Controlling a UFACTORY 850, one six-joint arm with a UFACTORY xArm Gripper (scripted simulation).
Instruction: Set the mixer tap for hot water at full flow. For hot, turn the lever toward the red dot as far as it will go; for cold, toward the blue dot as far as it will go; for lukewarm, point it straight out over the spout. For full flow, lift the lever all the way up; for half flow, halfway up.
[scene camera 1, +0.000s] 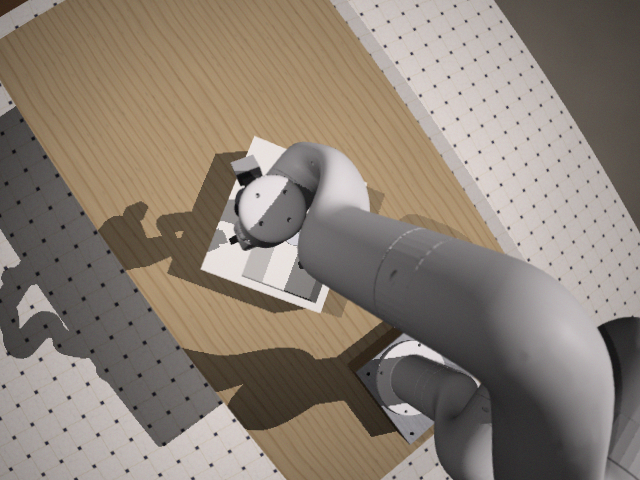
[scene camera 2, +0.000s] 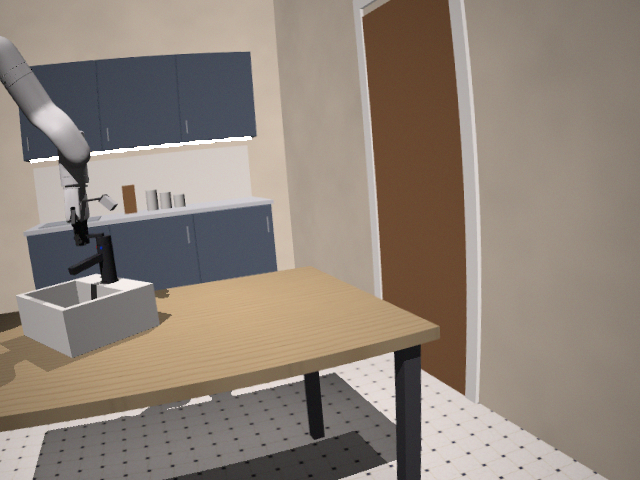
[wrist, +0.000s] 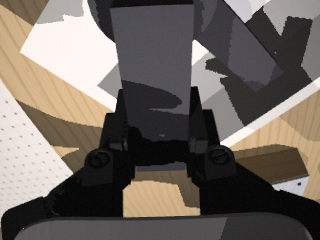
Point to my gripper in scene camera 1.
260, 230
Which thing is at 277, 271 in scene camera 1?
A white sink basin.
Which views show my gripper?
Scene camera 1, scene camera 2 and the wrist view: all of them.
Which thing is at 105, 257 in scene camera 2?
A black mixer tap.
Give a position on a black mixer tap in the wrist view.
At 227, 37
